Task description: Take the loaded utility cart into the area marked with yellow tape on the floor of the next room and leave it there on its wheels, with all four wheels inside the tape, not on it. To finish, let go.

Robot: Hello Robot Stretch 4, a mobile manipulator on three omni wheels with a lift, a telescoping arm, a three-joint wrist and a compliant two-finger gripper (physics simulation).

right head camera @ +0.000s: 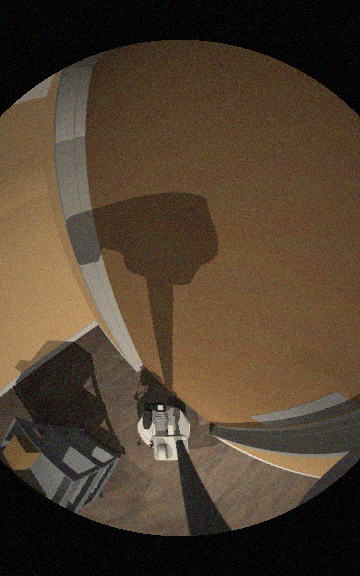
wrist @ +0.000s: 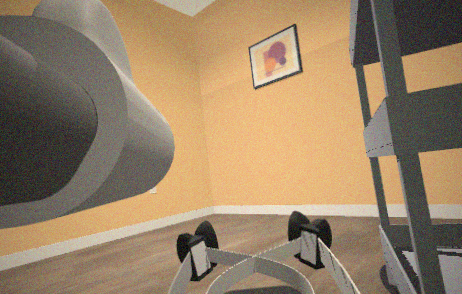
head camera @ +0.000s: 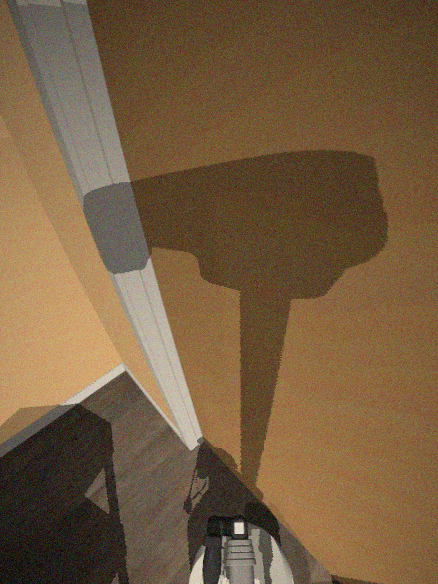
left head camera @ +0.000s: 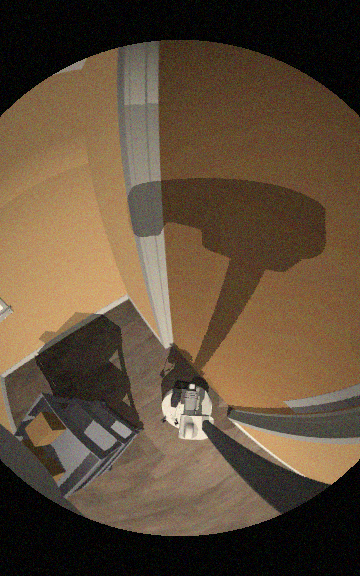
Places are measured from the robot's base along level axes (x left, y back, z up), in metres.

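Pixels of known places: gripper, fingertip midpoint: [right head camera: 144, 446] [wrist: 252, 234] [left head camera: 168, 424].
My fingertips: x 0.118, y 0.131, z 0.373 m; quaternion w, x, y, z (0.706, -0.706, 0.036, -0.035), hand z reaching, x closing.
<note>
Behind a point stands the place of what it marks.
The grey utility cart [left head camera: 70, 445] @(x 0.570, y 0.349, z 0.766 m) [right head camera: 50, 482] stands on its wheels at the lower left of both side head views. It has open shelves and corner posts; an orange patch shows within its frame, and I cannot tell whether it is load or wall. In the wrist view, part of the cart [wrist: 435, 120] @(x 0.414, y 0.280, z 0.467 m) rises at the right edge, to the right of my gripper. My gripper [wrist: 252, 234] @(x 0.118, y 0.131, z 0.373 m) is open, with its two black-cupped fingertips apart and no thing between them. It does not touch the cart. The yellow tape does not show in these views.
A pale door frame post [head camera: 112, 145] @(x 0.198, y -0.597, z 1.496 m) [left head camera: 142, 150] @(x 0.229, y -0.583, z 1.532 m) [right head camera: 72, 120] @(x 0.222, y -0.589, z 1.761 m) stands close in front of my base, beside a dark orange surface. Another grey frame piece [left head camera: 300, 422] @(x -0.420, y 0.067, z 0.956 m) [right head camera: 300, 437] @(x -0.417, y 0.072, z 1.107 m) is at the right. In the wrist view, walls meet in a corner, with a framed picture [wrist: 275, 57] @(x 0.772, y 2.494, z 1.464 m).
</note>
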